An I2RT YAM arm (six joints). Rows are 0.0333 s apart.
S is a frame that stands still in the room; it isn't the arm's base.
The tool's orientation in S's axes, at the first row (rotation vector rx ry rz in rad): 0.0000 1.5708 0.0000
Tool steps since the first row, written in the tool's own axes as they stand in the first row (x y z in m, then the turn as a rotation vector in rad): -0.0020 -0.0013 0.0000 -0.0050 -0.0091 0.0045; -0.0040 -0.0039 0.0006 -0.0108 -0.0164 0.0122; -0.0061 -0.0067 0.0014 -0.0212 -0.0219 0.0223; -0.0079 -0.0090 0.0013 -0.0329 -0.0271 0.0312; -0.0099 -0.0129 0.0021 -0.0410 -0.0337 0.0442; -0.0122 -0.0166 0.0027 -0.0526 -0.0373 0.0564; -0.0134 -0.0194 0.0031 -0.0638 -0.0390 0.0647; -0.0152 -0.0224 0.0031 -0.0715 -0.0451 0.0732; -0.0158 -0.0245 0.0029 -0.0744 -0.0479 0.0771; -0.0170 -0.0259 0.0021 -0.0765 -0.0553 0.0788; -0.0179 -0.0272 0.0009 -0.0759 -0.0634 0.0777; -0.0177 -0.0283 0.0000 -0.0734 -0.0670 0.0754; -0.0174 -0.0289 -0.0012 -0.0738 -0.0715 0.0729
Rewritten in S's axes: 0.0000 -0.0013 0.0020 0.0045 -0.0091 0.0050; 0.0006 -0.0039 0.0040 0.0122 -0.0164 0.0108; 0.0014 -0.0067 0.0061 0.0223 -0.0219 0.0212; 0.0013 -0.0090 0.0079 0.0312 -0.0271 0.0329; 0.0021 -0.0129 0.0099 0.0442 -0.0337 0.0410; 0.0027 -0.0166 0.0122 0.0564 -0.0373 0.0526; 0.0031 -0.0194 0.0134 0.0647 -0.0390 0.0638; 0.0031 -0.0224 0.0152 0.0732 -0.0451 0.0715; 0.0029 -0.0245 0.0158 0.0771 -0.0479 0.0744; 0.0021 -0.0259 0.0170 0.0788 -0.0553 0.0765; 0.0009 -0.0272 0.0179 0.0777 -0.0634 0.0759; 0.0000 -0.0283 0.0177 0.0754 -0.0670 0.0734; -0.0012 -0.0289 0.0174 0.0729 -0.0715 0.0738
